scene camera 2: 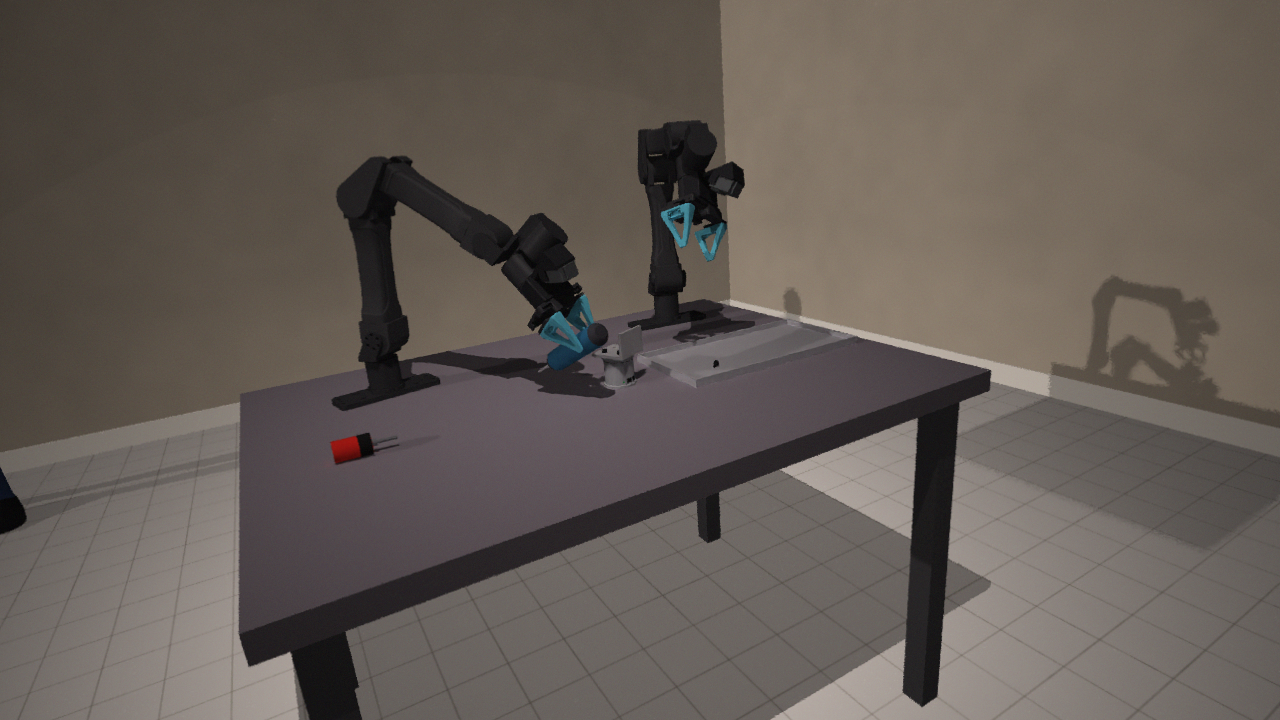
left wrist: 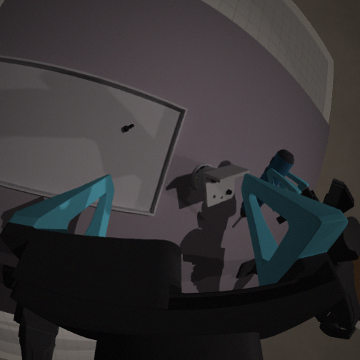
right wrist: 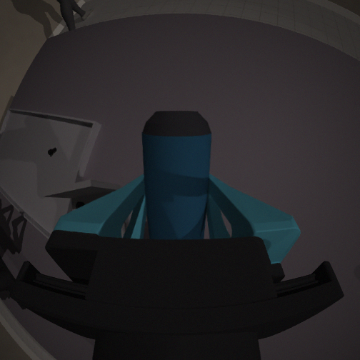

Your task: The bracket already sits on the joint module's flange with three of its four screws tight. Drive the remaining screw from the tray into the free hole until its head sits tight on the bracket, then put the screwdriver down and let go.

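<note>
The right gripper is shut on the blue screwdriver. It holds it tilted above the table, beside the joint module; in the left wrist view its thin shaft points down and left. The joint module stands upright and bears the grey bracket, whose plate shows several dark holes or screw heads, too small to tell apart. A black screw lies in the tray. The left gripper is open and empty, high above the table.
A red and black tool with thin prongs lies on the table at the left front. The tray's near end is just right of the joint module in scene camera 2. The right arm's shadow falls beside the module.
</note>
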